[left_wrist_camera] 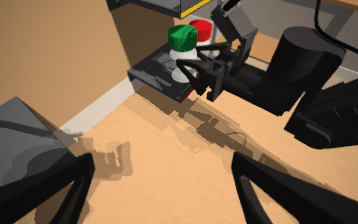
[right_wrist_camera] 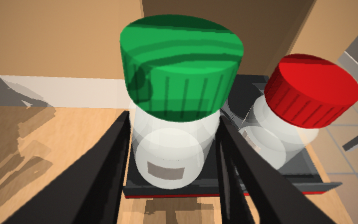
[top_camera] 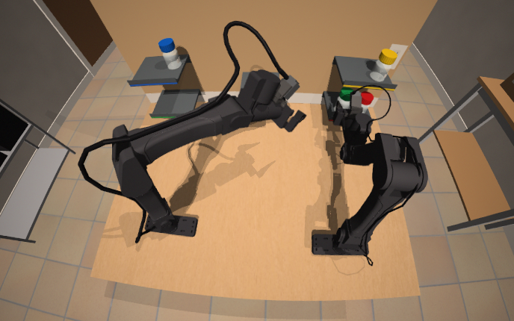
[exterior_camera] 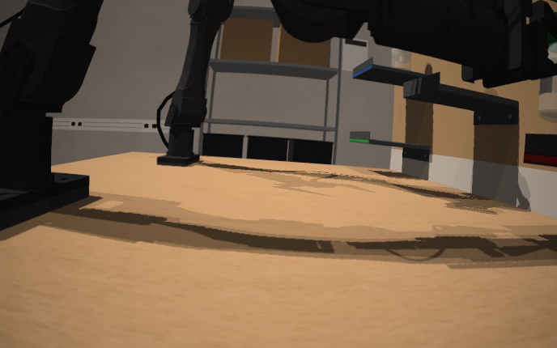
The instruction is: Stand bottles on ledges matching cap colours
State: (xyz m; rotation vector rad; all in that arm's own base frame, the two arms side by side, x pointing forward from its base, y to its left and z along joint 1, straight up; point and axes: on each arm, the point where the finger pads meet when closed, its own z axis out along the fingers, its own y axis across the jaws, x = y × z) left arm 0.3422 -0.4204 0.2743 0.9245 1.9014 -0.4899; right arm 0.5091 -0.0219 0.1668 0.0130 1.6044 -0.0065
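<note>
My right hand is 10 cm to the left of the red-capped bottle, 4 cm short of it and 4 cm above it. From my right hand the other things lie so: blue-capped bottle: 68 cm to the left, 15 cm above, 4 cm ahead; then green-capped bottle: 1 cm below, 1 cm ahead; then yellow-capped bottle: 15 cm above, 10 cm to the right, 5 cm ahead.
</note>
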